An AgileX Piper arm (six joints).
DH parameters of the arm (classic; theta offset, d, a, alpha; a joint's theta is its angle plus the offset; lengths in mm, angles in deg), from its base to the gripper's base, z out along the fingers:
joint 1: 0 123 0 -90
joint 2: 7.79 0 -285 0
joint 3: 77.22 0 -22 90
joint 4: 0 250.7 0 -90
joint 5: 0 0 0 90
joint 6: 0 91 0 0
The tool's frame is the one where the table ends.
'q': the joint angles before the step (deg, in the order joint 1, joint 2, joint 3, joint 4, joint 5, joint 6). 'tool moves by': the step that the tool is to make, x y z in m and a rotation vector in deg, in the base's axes. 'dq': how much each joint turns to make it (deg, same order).
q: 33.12, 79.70, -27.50, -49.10, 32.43, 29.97
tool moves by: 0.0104, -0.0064, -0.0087, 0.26, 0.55, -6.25
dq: -2.76, 3.62, -0.98, -1.79, -0.01, 5.62
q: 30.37, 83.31, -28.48, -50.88, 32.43, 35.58
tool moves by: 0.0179, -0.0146, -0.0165, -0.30, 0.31, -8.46
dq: -5.22, 6.17, -1.43, -5.08, -0.91, 8.92
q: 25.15, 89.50, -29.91, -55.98, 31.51, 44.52
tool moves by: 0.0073, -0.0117, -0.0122, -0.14, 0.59, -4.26
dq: -3.43, 3.50, -0.17, -3.44, -1.15, 4.88
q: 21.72, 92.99, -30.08, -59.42, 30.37, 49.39
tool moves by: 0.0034, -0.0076, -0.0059, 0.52, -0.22, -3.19
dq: -2.13, 1.61, -0.01, -2.06, -0.81, 3.66
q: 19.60, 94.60, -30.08, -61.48, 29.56, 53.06
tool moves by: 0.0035, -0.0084, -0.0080, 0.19, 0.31, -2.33
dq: -2.36, 2.12, 0.00, -2.70, -1.09, 3.22
